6 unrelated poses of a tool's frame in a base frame.
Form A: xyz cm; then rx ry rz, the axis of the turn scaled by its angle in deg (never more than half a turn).
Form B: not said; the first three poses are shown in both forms.
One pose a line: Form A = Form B
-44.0 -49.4 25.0 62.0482 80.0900 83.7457 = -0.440 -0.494 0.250 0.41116 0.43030 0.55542 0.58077
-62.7 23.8 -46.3 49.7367 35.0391 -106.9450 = -0.627 0.238 -0.463 0.47686 0.35531 0.25032 -0.76400
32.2 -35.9 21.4 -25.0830 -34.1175 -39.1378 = 0.322 -0.359 0.214 0.87605 -0.20977 -0.28532 -0.32731
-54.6 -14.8 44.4 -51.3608 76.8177 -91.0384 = -0.546 -0.148 0.444 0.42484 -0.35843 0.53609 -0.63533
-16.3 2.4 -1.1 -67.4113 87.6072 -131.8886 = -0.163 0.024 -0.011 0.06900 -0.39079 0.50787 -0.76458
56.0 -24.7 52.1 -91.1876 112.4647 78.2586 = 0.560 -0.247 0.521 0.13412 -0.54904 0.67715 0.47120
